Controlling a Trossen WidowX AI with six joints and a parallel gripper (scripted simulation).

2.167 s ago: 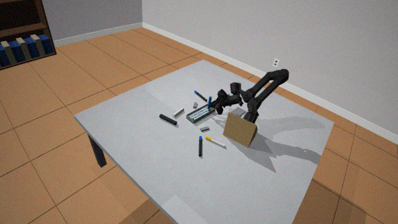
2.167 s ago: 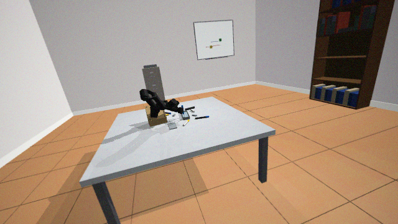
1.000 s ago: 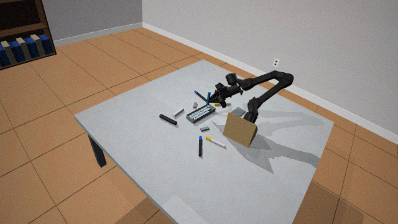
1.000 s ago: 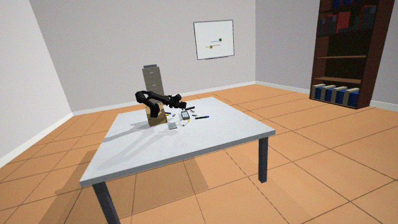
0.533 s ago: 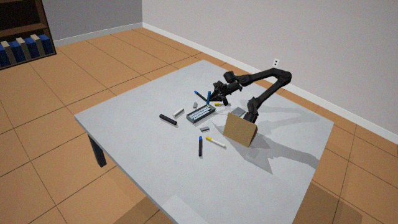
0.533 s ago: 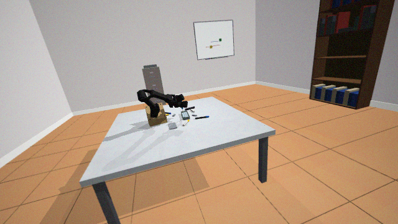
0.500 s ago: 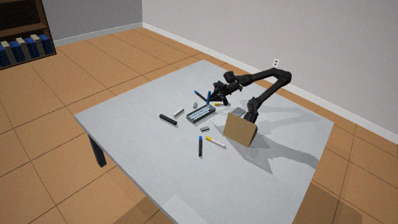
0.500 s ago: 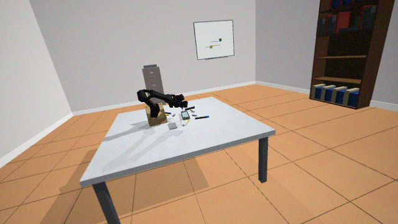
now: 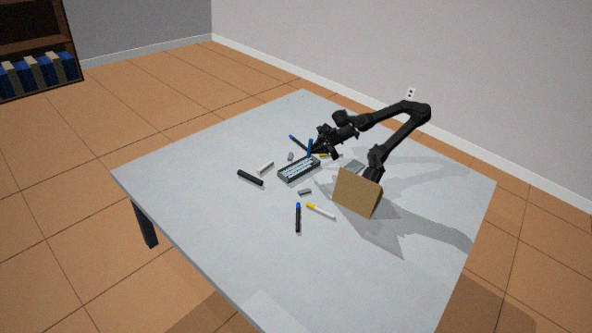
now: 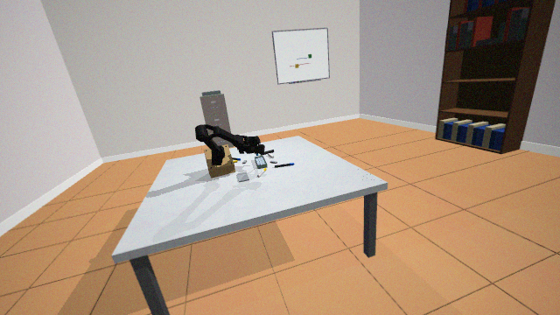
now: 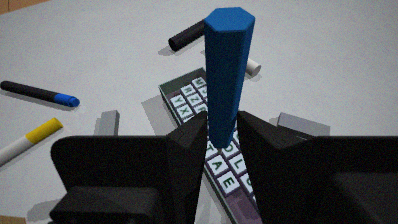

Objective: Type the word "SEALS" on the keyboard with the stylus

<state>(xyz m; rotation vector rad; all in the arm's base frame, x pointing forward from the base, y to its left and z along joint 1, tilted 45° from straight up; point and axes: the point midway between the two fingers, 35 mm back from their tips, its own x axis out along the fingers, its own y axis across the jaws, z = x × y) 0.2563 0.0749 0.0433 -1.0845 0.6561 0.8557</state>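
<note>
The b key lies 20 mm ahead of my gripper tip, 50 mm to the right of it and 90 mm below it. Round my gripper tip: blue stylus 20 mm below; white cylinder 110 mm ahead, 140 mm to the left, 90 mm below; grey block 120 mm behind, 180 mm to the right, 100 mm below.
</note>
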